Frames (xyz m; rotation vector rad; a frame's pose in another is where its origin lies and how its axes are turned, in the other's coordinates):
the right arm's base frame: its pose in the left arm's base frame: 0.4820 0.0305 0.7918 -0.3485 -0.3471 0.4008
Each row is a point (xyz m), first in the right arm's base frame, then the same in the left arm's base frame.
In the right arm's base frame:
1: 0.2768 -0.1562 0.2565
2: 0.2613 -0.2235 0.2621
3: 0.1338 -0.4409 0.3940
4: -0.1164 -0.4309 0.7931
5: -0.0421 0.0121 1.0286
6: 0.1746 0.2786 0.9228
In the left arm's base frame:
1: 0.6700 0.0817 1.1507
2: 0.6757 0.0183 1.1781
3: 0.5826 -0.1906 1.3473
4: 0.2068 -0.1871 1.6315
5: 0.0388 0.2884 1.6845
6: 0.1833 0.5851 1.5421

